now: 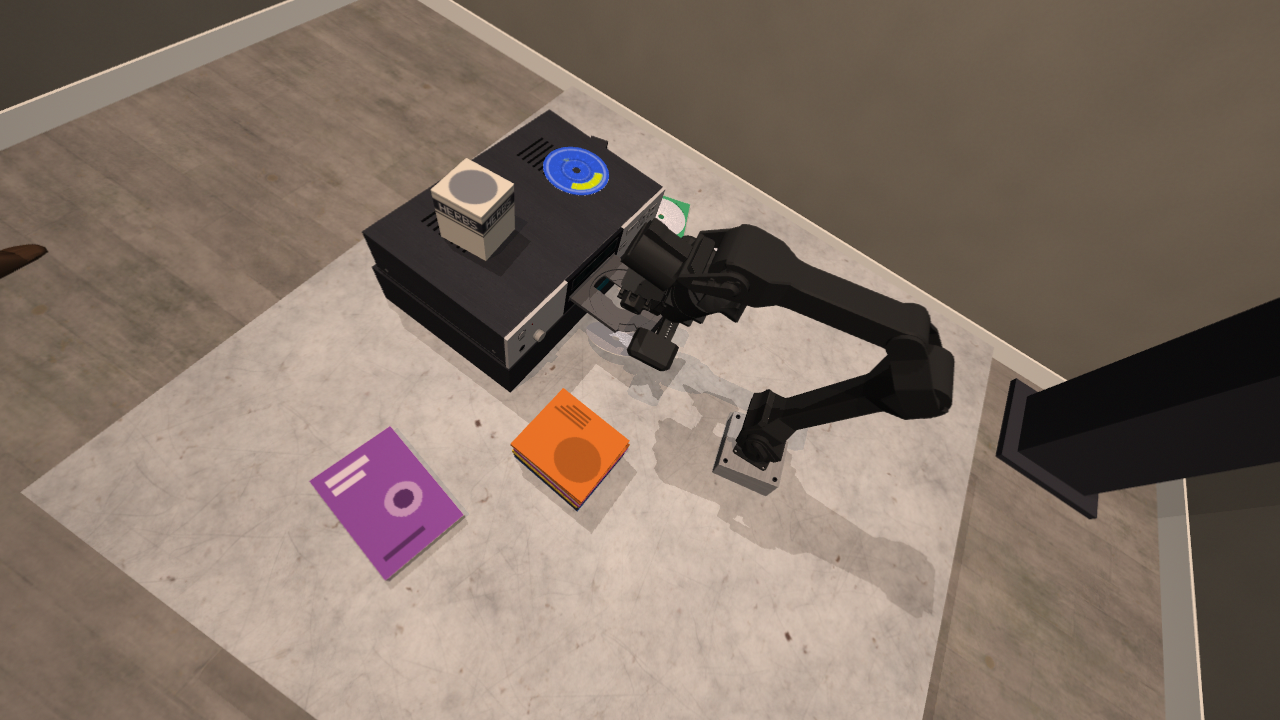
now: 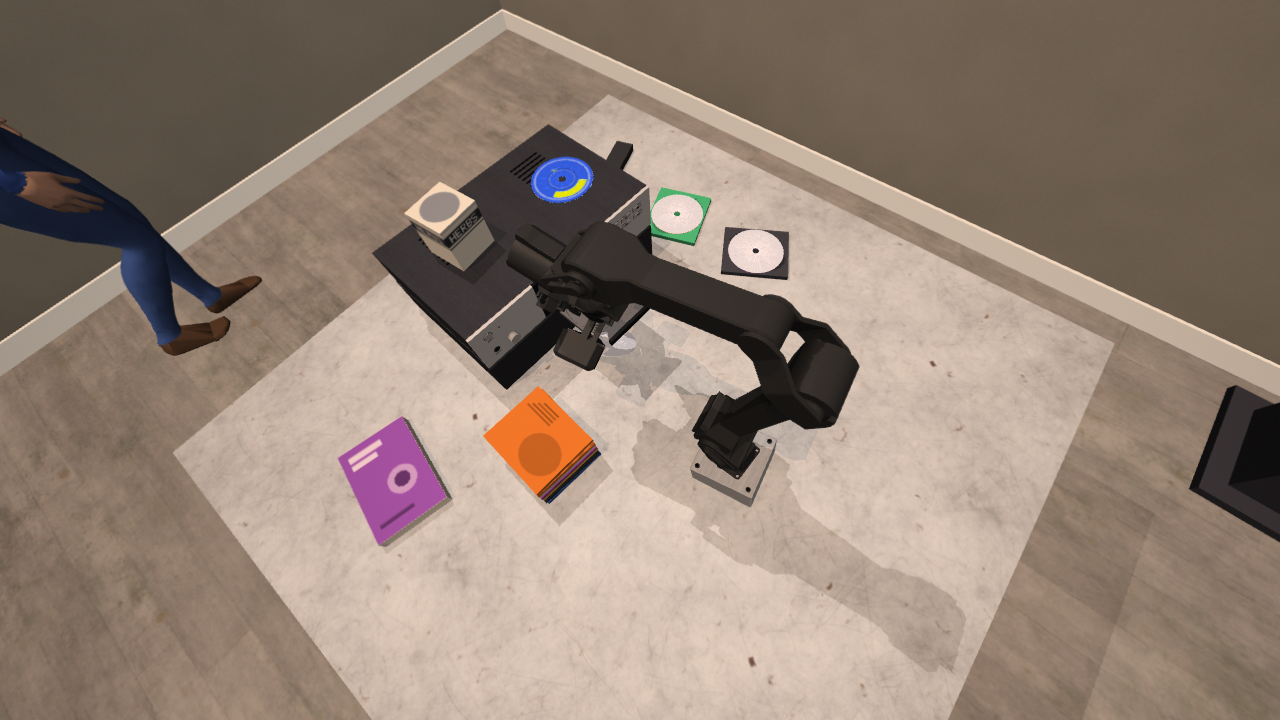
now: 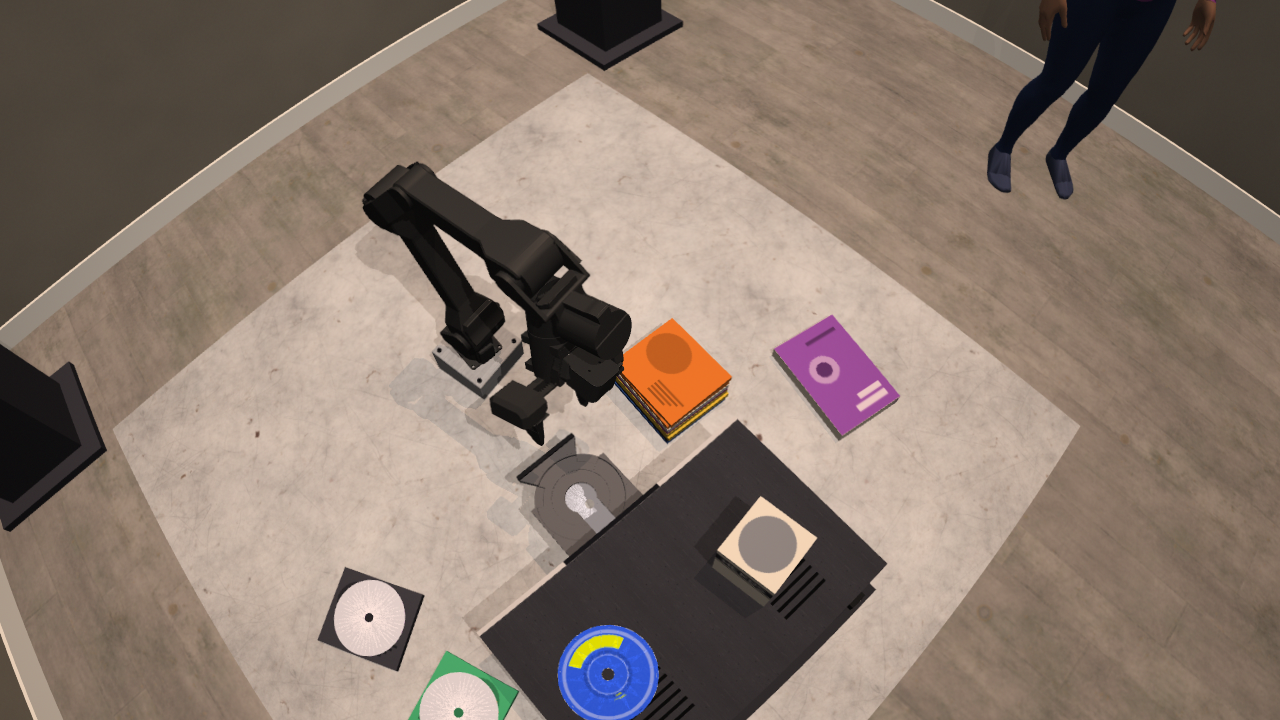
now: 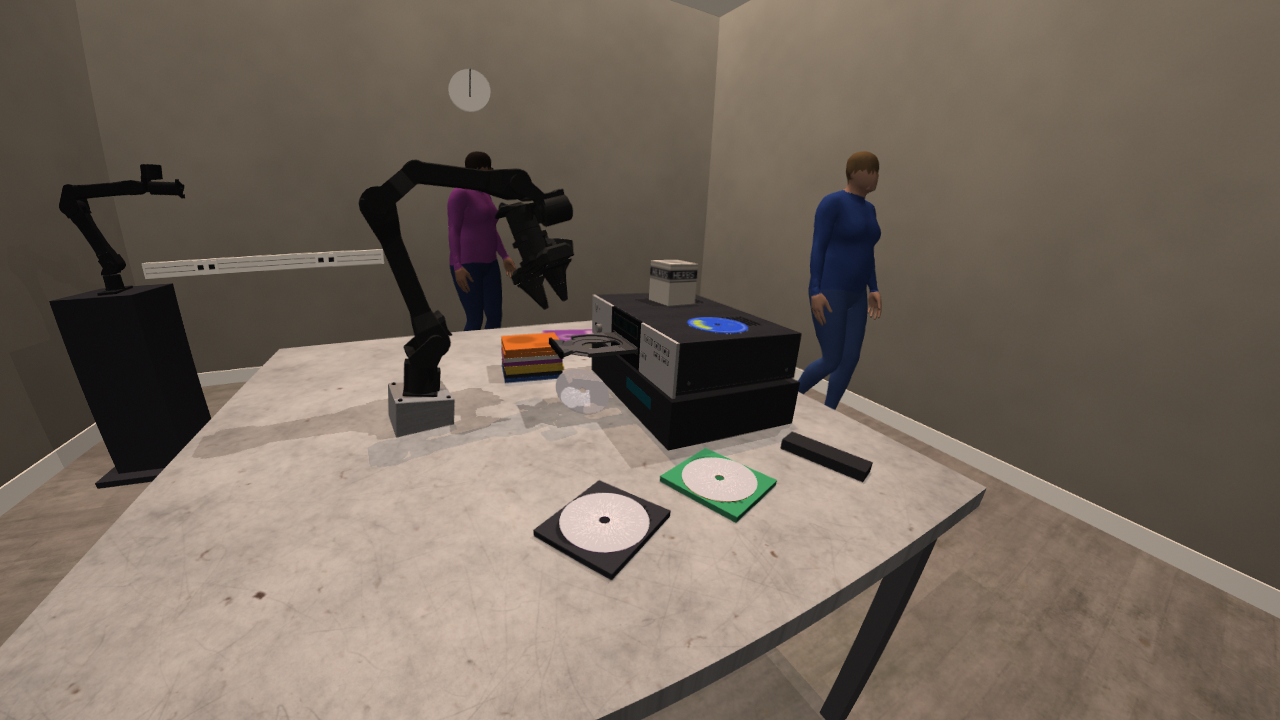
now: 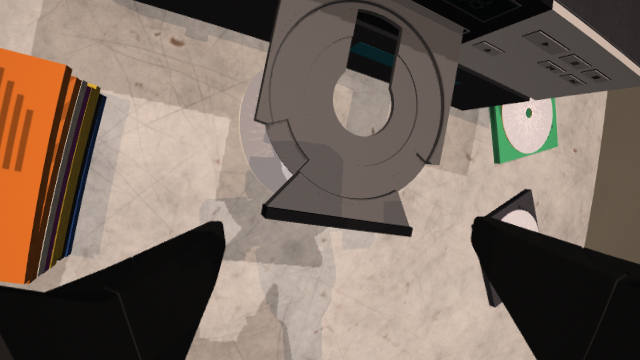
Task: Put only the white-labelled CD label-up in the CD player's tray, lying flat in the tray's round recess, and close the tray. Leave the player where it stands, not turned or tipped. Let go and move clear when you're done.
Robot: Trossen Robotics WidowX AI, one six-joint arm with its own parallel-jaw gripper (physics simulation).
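Frame: origin at the arm's base, x ahead, y left, z up, level; metres.
Seen in the pictures: gripper, fingertip midpoint: [image 3: 562,424] [image 4: 555,305] [image 5: 349,231]; arm's base, link origin: [image 1: 755,447] [image 2: 733,453] [image 3: 476,345] [image 4: 420,390].
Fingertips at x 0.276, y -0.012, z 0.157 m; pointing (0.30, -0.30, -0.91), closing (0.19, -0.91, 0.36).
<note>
Offsets run from my fingertips to a thing's middle.
The black CD player [image 1: 554,243] [image 2: 512,207] [image 3: 644,573] [image 4: 751,360] [image 5: 520,75] has its tray {0.110 m ahead, 0.039 m right, 0.078 m down} [image 3: 548,501] [image 5: 424,75] out; the round recess is empty. A pale, see-through-looking disc {0.052 m ahead, 0.022 m right, 0.184 m down} [image 1: 611,339] [image 4: 581,392] [image 5: 251,125] is low beneath the tray, partly hidden by it; I cannot tell its label side. Whitish CDs lie on the black case (CD {0.045 m back, 0.401 m right, 0.206 m down} [image 2: 771,259] [image 3: 384,628] [image 4: 626,528]) and on the green case (CD {0.159 m ahead, 0.378 m right, 0.206 m down} [image 2: 691,220] [image 4: 735,487] [image 5: 525,137]). My gripper [image 3: 562,422] [image 4: 554,302] [image 5: 349,231] is open and empty, above and in front of the tray's front lip.
A blue CD {0.277 m ahead, 0.169 m right, 0.017 m down} [image 1: 559,170] [image 2: 543,183] [image 3: 581,689] [image 4: 707,326] and a herbs box {0.302 m ahead, 0.056 m left, 0.030 m up} [image 1: 477,223] [image 3: 767,543] [image 4: 673,284] are on the player. The player stands on a black unit {0.287 m ahead, 0.043 m right, 0.170 m down} [image 4: 716,416]. An orange-topped stack {0.010 m back, 0.208 m left, 0.139 m down} [image 1: 546,434] [image 3: 698,371] and purple case {0.165 m ahead, 0.427 m left, 0.205 m down} [image 1: 358,519] [image 3: 845,358] lie nearby.
</note>
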